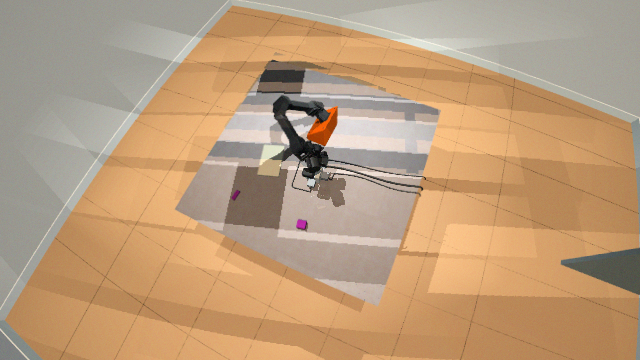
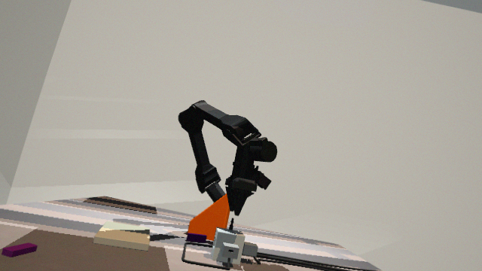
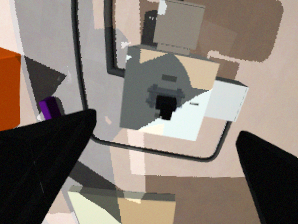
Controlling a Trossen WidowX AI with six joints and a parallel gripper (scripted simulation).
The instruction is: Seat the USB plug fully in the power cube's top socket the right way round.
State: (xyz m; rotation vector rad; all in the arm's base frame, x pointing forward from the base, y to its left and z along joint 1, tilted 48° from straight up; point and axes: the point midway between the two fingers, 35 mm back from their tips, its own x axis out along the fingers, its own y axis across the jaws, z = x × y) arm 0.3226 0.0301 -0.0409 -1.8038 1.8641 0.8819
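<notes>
The dark USB plug is 4 cm below my gripper tip. Round my gripper tip: cream pad (29 cm to the right, 12 cm below); purple block (28 cm ahead, 40 cm to the right, 12 cm below).
</notes>
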